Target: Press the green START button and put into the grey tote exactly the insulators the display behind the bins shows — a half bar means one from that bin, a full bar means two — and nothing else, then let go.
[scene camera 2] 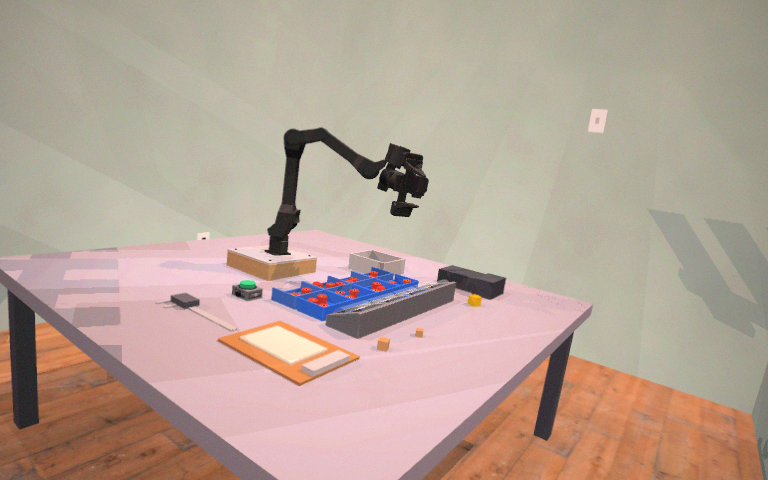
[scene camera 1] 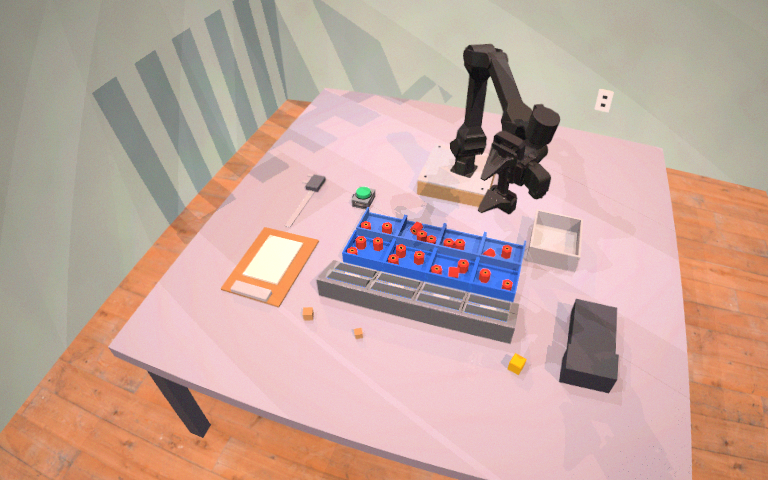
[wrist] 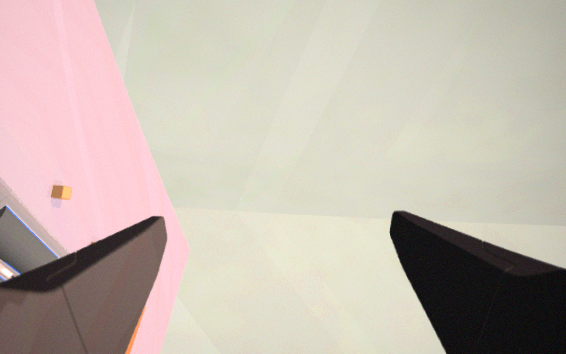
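The green START button (scene camera 1: 363,193) (scene camera 2: 247,284) sits left of the blue bins (scene camera 1: 390,267) (scene camera 2: 284,298), which stand in two rows of four. Red insulators (scene camera 1: 419,257) (scene camera 2: 321,300) lie in the bins, some upright, some tipped. The long grey display (scene camera 1: 413,309) (scene camera 2: 396,316) is beside the bins; part of it (wrist: 25,245) shows at the wrist view's lower left. Its windows show pale lines, too small to read as bars. The grey tote (scene camera 1: 549,258) (scene camera 2: 362,263) is right of the bins, with no insulator visible inside. My gripper (scene camera 1: 483,194) (wrist: 280,225) is open and empty, raised above the table.
A black stepped block (scene camera 1: 589,345) (scene camera 2: 471,281) and a yellow cube (scene camera 1: 516,363) (scene camera 2: 474,300) stand right of the display. Small orange cubes (scene camera 1: 307,313) (scene camera 2: 383,343) (wrist: 61,192), an orange clipboard (scene camera 1: 308,243) and a caliper-like tool (scene camera 1: 314,182) (scene camera 2: 184,300) lie left.
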